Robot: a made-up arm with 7 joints.
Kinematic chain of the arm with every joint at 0, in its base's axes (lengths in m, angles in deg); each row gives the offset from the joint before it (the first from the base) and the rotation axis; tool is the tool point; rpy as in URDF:
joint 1: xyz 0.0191 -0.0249 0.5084 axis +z
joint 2: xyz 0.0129 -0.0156 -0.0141 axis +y
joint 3: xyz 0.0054 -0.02 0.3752 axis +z
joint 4: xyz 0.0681 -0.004 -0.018 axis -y
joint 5: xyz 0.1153 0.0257 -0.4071 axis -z
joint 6: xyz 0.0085 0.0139 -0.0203 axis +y
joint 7: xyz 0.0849 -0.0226 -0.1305 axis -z
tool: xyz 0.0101 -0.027 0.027 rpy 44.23 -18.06 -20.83
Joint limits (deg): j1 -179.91..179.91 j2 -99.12..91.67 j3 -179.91..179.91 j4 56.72..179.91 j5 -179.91..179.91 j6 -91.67..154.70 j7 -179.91..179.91
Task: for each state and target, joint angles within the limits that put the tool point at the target. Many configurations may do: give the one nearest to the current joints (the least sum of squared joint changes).
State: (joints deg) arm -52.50 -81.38 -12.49 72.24 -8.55 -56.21 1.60
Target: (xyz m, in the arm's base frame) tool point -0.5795 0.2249 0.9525
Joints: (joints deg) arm -43.84 -90.31 -23.86 88.82 -6.47 -49.07 1.70
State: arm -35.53 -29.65 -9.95 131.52 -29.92 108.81 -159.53
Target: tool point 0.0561 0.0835 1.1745
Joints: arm -34.62 -46.41 18.27 110.28 -21.32 125.34 -161.97
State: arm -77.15 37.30 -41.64 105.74 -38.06 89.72 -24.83
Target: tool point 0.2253 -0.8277 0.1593
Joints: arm -57.45 77.73 -20.96 115.86 -40.12 70.35 -28.38
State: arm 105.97 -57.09 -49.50 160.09 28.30 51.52 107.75
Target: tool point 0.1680 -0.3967 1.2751
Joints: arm 97.88 -36.59 -43.23 166.48 29.97 72.32 108.55
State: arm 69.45 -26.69 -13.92 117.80 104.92 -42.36 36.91
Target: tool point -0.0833 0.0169 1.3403
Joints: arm 70.94 -29.10 28.65 131.26 104.17 -7.98 40.70
